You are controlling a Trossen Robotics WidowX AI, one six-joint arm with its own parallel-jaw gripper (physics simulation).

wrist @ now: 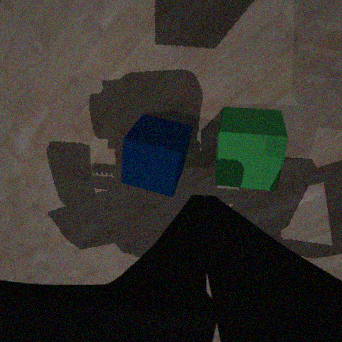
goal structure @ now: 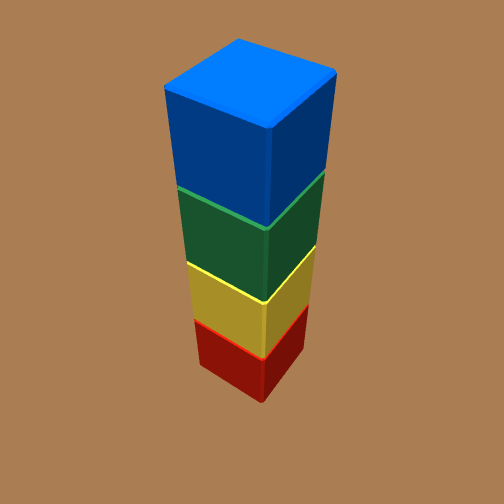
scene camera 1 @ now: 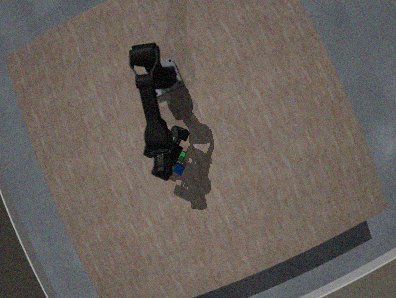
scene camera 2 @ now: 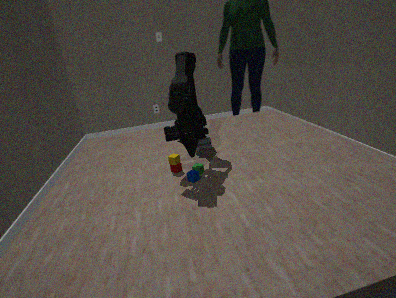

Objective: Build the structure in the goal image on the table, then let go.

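A blue cube (scene camera 1: 178, 169) (scene camera 2: 193, 175) (wrist: 156, 160) and a green cube (scene camera 1: 182, 155) (scene camera 2: 198, 168) (wrist: 250, 157) rest separately on the wooden surface, with a small gap between them in the wrist view. A yellow cube (scene camera 2: 174, 159) sits on top of a red cube (scene camera 2: 176, 169), left of them in scene camera 2; this stack does not show in the wrist view. My gripper (scene camera 2: 192, 154) (wrist: 201, 205) is shut and empty, its fingertips together above the surface, close to the blue and green cubes. In scene camera 1 the arm hides the fingertips.
The arm's base plate (scene camera 1: 174, 67) is partly hidden behind the arm in scene camera 1. The arm's shadow falls over and around the blue and green cubes. A standing person (scene camera 2: 247, 30) is in the background near the wall.
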